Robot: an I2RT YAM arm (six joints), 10 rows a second.
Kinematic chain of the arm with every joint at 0, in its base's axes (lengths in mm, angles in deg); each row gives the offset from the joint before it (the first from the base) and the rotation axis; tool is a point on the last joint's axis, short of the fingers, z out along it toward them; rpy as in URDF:
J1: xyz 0 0 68 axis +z
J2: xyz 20 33.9 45.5 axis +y
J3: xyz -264 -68.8 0 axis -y
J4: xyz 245 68.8 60 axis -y
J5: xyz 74 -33.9 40.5 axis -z
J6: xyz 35.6 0 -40.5 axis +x
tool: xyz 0 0 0 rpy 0 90 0
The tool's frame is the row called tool.
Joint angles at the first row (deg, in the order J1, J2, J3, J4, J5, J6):
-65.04, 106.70, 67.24, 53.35, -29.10, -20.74
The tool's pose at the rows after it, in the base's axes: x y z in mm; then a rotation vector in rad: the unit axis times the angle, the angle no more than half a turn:
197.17 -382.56 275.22 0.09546 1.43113 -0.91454
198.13 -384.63 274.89 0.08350 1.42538 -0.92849
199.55 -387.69 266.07 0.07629 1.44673 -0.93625
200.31 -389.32 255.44 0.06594 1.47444 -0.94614
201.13 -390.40 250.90 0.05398 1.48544 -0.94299
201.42 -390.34 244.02 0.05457 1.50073 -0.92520
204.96 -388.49 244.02 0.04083 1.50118 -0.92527
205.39 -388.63 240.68 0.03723 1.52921 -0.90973
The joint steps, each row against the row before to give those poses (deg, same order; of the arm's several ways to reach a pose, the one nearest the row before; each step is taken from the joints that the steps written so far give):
0.00, 1.41, 0.52, 0.00, 0.01, -0.53
0.00, 0.61, 0.52, 0.61, 0.00, -0.61
0.00, 1.23, 0.01, 0.00, 0.00, -1.40
0.00, 1.05, -0.52, 0.00, 0.00, -1.85
0.00, 0.61, -0.01, 0.00, -0.53, -0.70
0.00, 0.54, -0.52, 0.01, -0.53, -0.01
0.52, 0.00, 0.00, 0.00, 0.00, -0.53
0.01, 0.00, 0.00, -1.84, -0.52, -0.79

